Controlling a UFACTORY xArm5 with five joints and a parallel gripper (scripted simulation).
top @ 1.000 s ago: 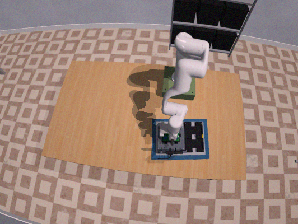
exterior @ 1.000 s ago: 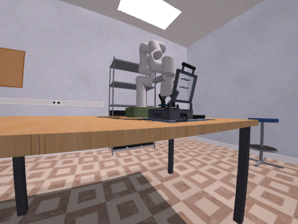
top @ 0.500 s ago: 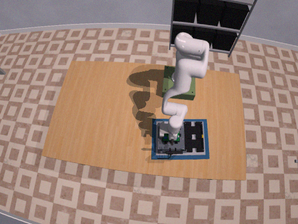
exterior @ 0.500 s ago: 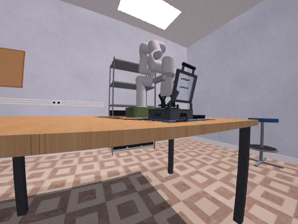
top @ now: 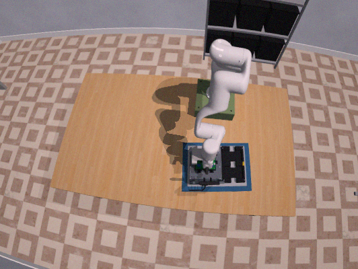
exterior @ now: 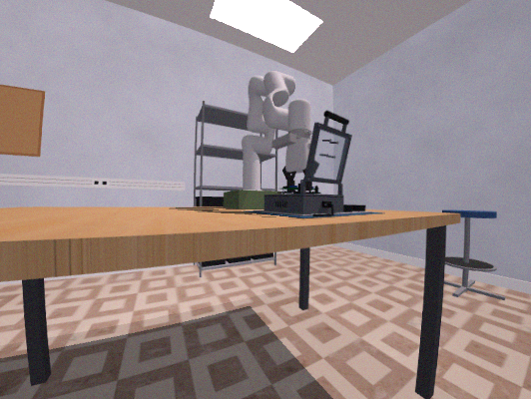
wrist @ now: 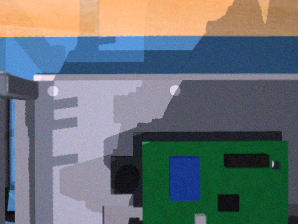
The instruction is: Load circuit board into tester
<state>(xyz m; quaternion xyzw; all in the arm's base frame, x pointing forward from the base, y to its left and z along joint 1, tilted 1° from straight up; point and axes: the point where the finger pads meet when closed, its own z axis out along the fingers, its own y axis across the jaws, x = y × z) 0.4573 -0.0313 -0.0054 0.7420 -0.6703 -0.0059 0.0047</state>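
My hand is right at the green circuit board. The rest, counted from my hand: tester lid (12 cm ahead, 10 cm above, 1 cm to the left); tester (4 cm to the left, 3 cm ahead, 3 cm above).
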